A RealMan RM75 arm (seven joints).
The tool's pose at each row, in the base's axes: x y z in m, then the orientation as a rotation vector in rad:
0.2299, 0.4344, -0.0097, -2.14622, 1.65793, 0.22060
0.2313, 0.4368, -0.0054, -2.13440, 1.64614, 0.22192
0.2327, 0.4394, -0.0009, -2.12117, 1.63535, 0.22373
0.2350, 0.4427, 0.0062, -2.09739, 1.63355, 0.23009
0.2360, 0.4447, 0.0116, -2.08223, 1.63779, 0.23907
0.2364, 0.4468, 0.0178, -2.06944, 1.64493, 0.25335
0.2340, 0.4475, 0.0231, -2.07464, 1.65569, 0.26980
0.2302, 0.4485, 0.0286, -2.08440, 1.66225, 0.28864
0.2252, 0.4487, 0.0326, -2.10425, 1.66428, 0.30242
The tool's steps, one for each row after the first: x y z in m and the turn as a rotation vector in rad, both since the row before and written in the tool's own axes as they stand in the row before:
-0.0033, -0.0028, -0.0027, 0.01152, -0.01167, -0.00241
-0.0036, -0.0029, -0.0027, 0.01189, -0.01212, -0.00121
-0.0050, -0.0046, -0.0045, 0.01377, -0.01508, 0.00896
-0.0037, -0.0027, -0.0037, 0.00449, -0.00952, 0.00988
-0.0043, -0.0023, -0.0044, -0.00080, -0.00967, 0.01173
-0.0035, 0.0008, -0.0046, -0.01532, -0.00053, 0.00751
-0.0042, 0.0022, -0.0048, -0.01824, -0.00151, 0.00368
-0.0032, 0.0039, -0.0040, -0.02096, 0.00373, -0.00364

